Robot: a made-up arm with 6 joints.
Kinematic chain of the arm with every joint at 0, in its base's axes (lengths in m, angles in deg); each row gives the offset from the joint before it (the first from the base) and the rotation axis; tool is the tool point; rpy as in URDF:
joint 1: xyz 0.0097 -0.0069 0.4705 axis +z
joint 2: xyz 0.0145 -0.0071 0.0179 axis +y
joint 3: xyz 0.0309 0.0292 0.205 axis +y
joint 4: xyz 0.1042 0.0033 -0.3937 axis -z
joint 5: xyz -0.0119 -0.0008 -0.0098 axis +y
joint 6: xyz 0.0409 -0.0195 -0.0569 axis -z
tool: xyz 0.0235 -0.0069 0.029 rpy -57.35 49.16 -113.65
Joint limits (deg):
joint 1: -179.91..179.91
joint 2: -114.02..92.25
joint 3: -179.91..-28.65
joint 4: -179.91..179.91
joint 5: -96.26..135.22
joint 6: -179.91..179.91
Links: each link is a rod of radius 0.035 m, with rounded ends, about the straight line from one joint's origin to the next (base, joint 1, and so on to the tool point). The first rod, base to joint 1, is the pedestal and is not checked.
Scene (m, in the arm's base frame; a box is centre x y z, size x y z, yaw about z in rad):
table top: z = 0
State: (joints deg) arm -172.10 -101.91 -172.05 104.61 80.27 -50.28
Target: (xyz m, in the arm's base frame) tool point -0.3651 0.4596 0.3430
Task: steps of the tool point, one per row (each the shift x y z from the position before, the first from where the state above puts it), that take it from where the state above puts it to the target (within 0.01 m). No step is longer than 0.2 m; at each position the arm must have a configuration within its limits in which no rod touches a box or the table.
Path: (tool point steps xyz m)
1: -0.0345 0.1781 -0.0002
2: -0.0838 0.1604 0.0000
3: -0.1255 0.1291 0.0004
4: -0.1552 0.0869 0.0007
5: -0.1708 0.0386 0.0007
6: -0.1708 -0.0107 0.0009
7: -0.1570 -0.0565 0.0007
8: -0.1312 -0.0944 0.0007

